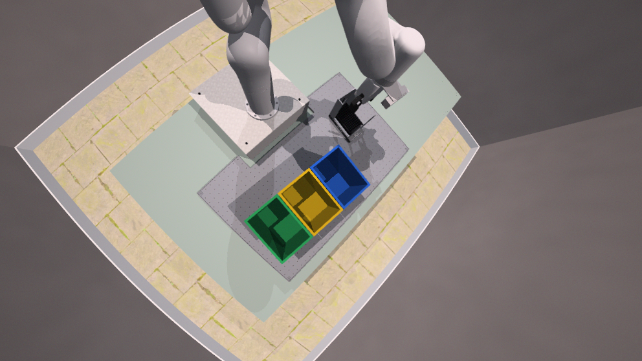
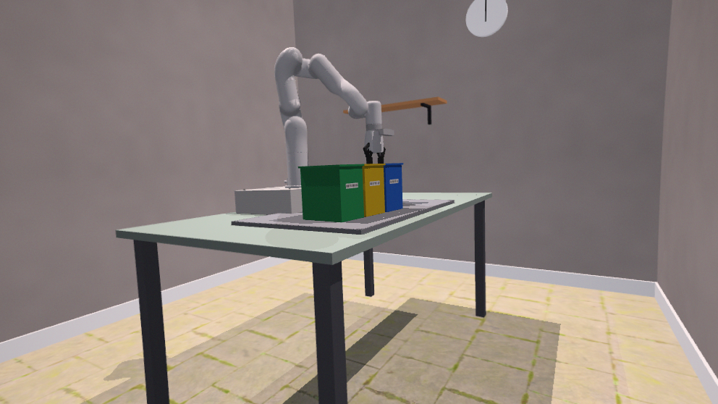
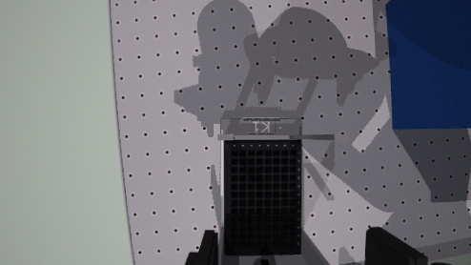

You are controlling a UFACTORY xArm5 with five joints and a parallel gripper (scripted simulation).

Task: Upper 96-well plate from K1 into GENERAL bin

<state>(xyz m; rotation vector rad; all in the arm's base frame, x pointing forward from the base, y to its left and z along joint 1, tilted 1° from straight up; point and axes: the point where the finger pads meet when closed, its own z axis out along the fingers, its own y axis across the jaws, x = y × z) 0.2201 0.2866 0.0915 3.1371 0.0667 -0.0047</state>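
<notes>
My gripper is now 140 mm above the black 96-well plate. Round my hand: white plate 160 mm below; yellow bin 180 mm ahead, 360 mm to the right, 90 mm below; blue bin 170 mm ahead, 230 mm to the right, 90 mm below.
</notes>
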